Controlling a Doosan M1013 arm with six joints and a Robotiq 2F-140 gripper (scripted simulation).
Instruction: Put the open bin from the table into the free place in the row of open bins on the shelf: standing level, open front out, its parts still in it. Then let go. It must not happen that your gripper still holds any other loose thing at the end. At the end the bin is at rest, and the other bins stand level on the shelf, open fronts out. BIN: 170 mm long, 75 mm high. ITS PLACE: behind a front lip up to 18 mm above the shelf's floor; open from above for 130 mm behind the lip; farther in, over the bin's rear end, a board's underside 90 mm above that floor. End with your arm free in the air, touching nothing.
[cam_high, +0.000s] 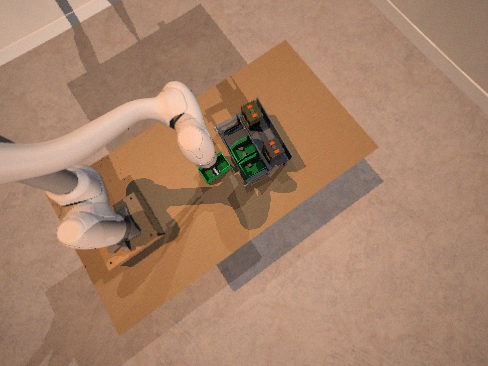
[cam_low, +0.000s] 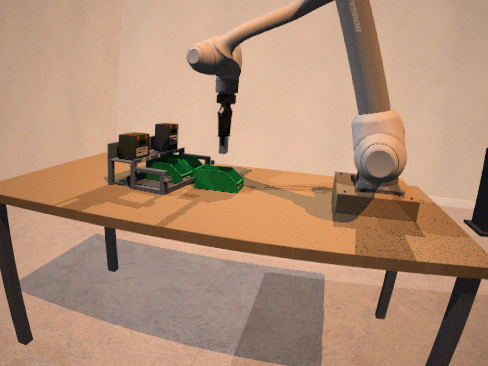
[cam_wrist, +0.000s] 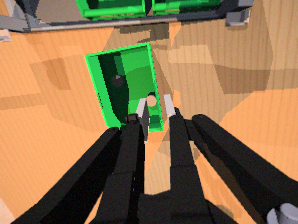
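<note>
Now: the shelf lip 15 cm below my hand, 12 cm ahead of it and 4 cm to the left of it.
</note>
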